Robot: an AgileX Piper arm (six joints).
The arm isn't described. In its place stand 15 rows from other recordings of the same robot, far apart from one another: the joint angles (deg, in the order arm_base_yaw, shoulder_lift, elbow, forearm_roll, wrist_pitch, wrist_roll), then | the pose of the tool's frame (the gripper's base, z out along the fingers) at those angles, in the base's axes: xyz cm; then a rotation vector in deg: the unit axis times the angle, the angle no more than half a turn.
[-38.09, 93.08, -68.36, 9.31, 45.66, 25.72] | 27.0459, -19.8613, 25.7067, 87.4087, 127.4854, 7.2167
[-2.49, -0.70, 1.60, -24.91, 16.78, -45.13] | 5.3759, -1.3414, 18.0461, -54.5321, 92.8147, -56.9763
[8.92, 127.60, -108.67, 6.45, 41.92, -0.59] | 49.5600, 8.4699, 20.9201, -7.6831, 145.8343, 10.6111
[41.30, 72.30, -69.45, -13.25, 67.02, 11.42] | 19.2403, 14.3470, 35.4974, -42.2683, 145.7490, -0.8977
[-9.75, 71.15, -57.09, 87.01, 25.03, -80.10] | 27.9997, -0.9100, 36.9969, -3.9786, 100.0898, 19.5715
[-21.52, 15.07, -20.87, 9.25, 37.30, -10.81] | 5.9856, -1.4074, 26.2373, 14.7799, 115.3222, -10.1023
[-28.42, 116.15, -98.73, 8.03, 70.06, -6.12] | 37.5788, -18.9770, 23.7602, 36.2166, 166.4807, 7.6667
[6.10, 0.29, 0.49, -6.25, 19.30, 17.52] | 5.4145, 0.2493, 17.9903, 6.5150, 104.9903, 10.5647
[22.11, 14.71, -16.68, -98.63, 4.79, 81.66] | 7.0243, 2.0428, 29.6425, -23.8630, 78.8068, 0.7972
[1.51, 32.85, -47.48, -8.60, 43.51, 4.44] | 9.5686, -0.6850, 37.7378, 0.5372, 113.5134, -6.0561
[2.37, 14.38, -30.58, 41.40, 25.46, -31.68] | 4.7975, 2.7878, 34.4050, -9.6947, 88.5884, 20.0211
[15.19, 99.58, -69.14, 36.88, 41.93, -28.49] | 33.9007, 12.9857, 23.4153, -27.0786, 148.4418, 36.5857
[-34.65, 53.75, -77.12, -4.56, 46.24, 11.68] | 12.9360, -9.5758, 48.4307, 42.0982, 100.2111, -20.9592
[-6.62, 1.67, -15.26, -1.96, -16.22, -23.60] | 2.4170, -0.1930, 32.2519, -9.6587, 55.0325, -29.2913
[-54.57, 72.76, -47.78, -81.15, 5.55, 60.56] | 15.5816, -23.4013, 30.6899, 38.1853, 111.5217, -53.9792
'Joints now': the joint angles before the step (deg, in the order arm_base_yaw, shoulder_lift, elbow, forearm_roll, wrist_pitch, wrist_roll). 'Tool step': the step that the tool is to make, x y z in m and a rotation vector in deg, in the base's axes. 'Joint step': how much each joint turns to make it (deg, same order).
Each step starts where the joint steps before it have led.
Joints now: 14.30 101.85 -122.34 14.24 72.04 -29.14
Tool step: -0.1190 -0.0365 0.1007 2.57 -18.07 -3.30
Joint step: -0.02 -18.55 0.01 -4.00 0.04 1.69
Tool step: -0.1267 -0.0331 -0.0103 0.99 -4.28 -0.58
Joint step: 0.09 -25.49 22.28 -0.61 -1.23 0.20
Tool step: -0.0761 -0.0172 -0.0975 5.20 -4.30 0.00
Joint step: -0.09 -27.51 35.33 2.94 -13.53 0.07
